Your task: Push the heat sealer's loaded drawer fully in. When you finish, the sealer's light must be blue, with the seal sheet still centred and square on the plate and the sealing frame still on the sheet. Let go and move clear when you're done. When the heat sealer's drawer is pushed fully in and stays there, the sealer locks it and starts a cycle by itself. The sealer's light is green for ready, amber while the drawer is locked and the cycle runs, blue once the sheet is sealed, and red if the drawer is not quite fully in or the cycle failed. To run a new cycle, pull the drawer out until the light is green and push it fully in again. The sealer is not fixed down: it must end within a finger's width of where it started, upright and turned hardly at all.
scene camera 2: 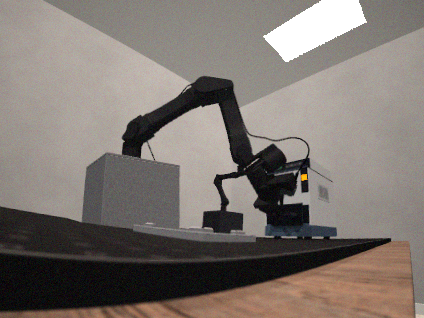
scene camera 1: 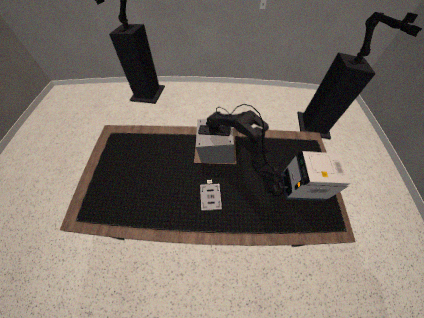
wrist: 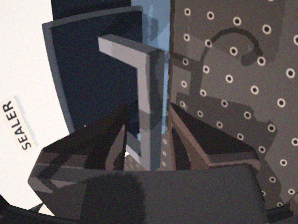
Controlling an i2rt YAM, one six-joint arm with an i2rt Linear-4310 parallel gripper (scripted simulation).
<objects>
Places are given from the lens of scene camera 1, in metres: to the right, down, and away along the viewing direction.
white heat sealer (scene camera 1: 318, 176): 0.54, 0.09, 0.82
</objects>
